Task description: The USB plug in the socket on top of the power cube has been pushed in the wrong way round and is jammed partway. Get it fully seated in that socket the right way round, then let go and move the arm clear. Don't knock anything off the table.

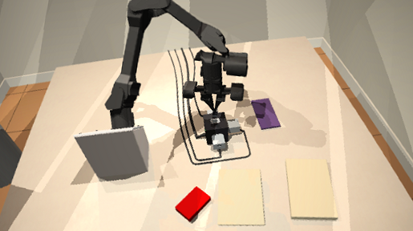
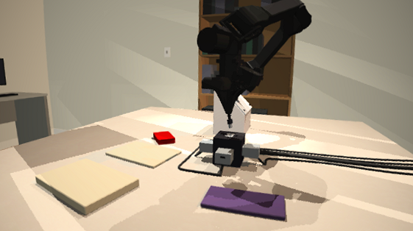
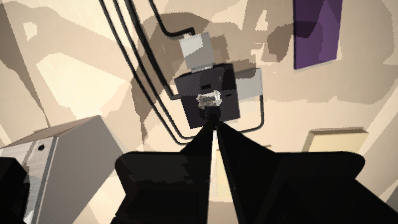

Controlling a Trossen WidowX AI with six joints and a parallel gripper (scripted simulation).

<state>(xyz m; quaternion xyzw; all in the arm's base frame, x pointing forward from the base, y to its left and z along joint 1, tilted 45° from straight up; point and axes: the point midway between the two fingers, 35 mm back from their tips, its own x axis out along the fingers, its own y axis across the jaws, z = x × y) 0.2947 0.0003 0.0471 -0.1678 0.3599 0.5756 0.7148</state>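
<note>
The USB plug is 20 mm below my gripper tip. Also, from my gripper tip: USB socket (10 mm to the left, 70 mm below); then red block (120 mm behind, 250 mm to the right, 130 mm below); then purple card (210 mm ahead, 70 mm to the left, 130 mm below).
</note>
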